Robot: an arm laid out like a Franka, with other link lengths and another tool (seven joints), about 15 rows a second.
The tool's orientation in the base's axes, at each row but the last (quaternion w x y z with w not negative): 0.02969 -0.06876 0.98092 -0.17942; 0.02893 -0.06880 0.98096 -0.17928; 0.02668 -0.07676 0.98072 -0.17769; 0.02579 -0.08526 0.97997 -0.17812; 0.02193 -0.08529 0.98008 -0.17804
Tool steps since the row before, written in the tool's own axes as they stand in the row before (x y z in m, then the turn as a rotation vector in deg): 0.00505 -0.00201 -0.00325 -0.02 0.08 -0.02; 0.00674 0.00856 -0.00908 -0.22 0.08 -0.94; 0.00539 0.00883 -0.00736 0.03 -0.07 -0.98; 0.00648 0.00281 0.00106 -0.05 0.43 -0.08; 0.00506 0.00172 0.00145 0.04 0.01 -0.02
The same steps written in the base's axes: -0.00501 -0.00147 0.00358 0.01 0.08 -0.01; -0.00847 0.01011 0.00522 0.13 0.43 0.86; -0.00715 0.00984 0.00364 -0.10 0.27 0.94; -0.00674 0.00108 -0.00212 -0.03 0.43 -0.08; -0.00515 0.00020 -0.00203 -0.04 0.01 0.01
